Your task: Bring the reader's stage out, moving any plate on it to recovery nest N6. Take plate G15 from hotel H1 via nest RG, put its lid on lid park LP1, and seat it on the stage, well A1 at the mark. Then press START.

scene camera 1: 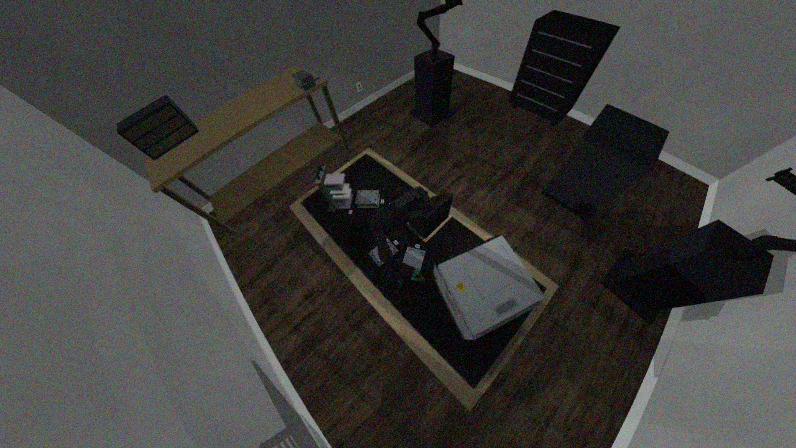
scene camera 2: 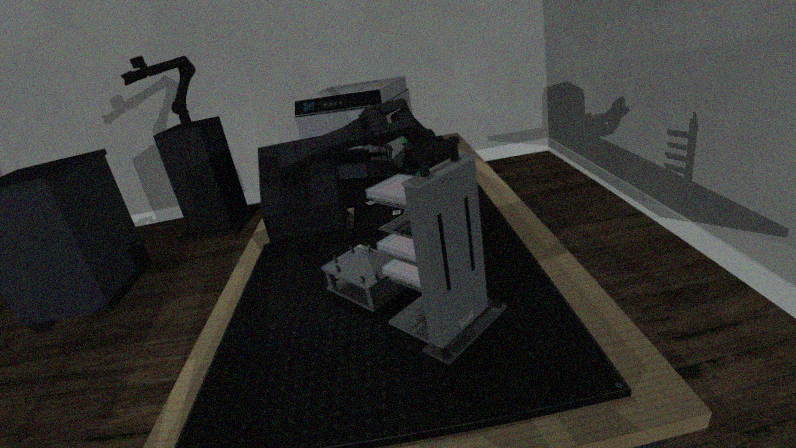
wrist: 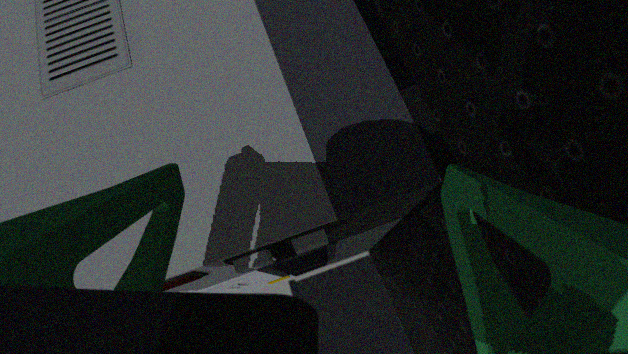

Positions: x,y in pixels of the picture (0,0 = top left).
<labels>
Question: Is my gripper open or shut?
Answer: Open.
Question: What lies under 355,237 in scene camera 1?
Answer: A black perforated mat.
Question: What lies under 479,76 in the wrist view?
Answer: A black perforated mat.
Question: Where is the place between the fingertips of my gripper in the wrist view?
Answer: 312,178
</labels>
